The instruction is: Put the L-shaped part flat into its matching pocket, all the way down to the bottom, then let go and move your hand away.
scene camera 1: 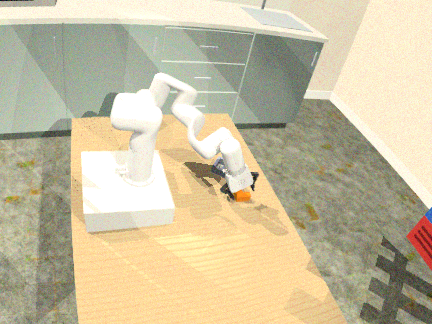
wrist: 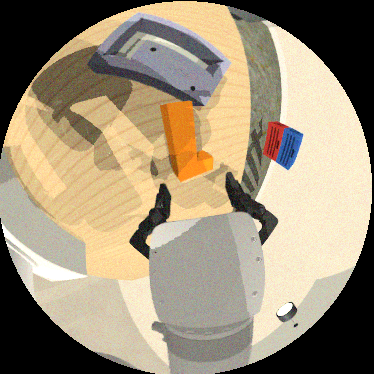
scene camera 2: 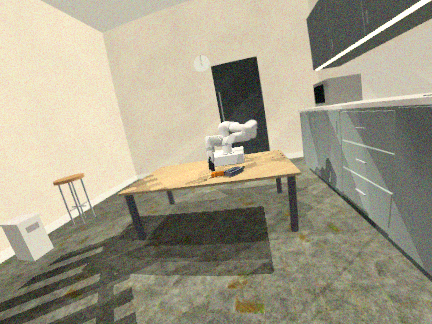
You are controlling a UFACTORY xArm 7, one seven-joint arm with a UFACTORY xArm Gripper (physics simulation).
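Frame: origin at the arm's base, x ahead, y left, z up, level; millimetres.
Seen in the pictures: gripper, fingertip midpoint: [scene camera 1: 242,193] [wrist: 196,184] [scene camera 2: 212,170]; arm's base, origin of the base link: [scene camera 1: 138,175] [scene camera 2: 228,153].
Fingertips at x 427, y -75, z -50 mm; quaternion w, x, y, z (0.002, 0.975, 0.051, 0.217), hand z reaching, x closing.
Observation:
Pixels of each thing's middle, then the offset from my fingertips to it. Level surfaces: height alone.
- orange L-shaped part, body centre: [wrist: 189,139] [scene camera 1: 239,189] [scene camera 2: 218,174] 13 mm ahead, 54 mm left, 34 mm down
- blue-grey tray with the pocket, body centre: [wrist: 166,53] [scene camera 1: 228,169] [scene camera 2: 233,171] 4 mm back, 178 mm left, 31 mm down
- wooden table, its level: 49 mm down
The orange L-shaped part [scene camera 1: 242,196] [scene camera 2: 217,174] [wrist: 182,142] lies flat on the table. In the wrist view its long leg reaches toward the tray and its short leg points right at the near end. The blue-grey tray with the pocket [scene camera 1: 218,166] [scene camera 2: 234,171] [wrist: 172,70] lies just beyond the part's long end; the part is outside the pocket. My gripper [wrist: 196,184] is open and empty, its fingertips just short of the part's near end in the wrist view. In scene camera 1 the hand hides much of the part and tray.
The wooden table [scene camera 1: 200,270] [scene camera 2: 165,179] [wrist: 220,135] carries the white arm base [scene camera 1: 125,200] [scene camera 2: 230,158]. The table's side edge runs close to the part and tray. A red and blue block [wrist: 283,145] shows beyond that edge in the wrist view.

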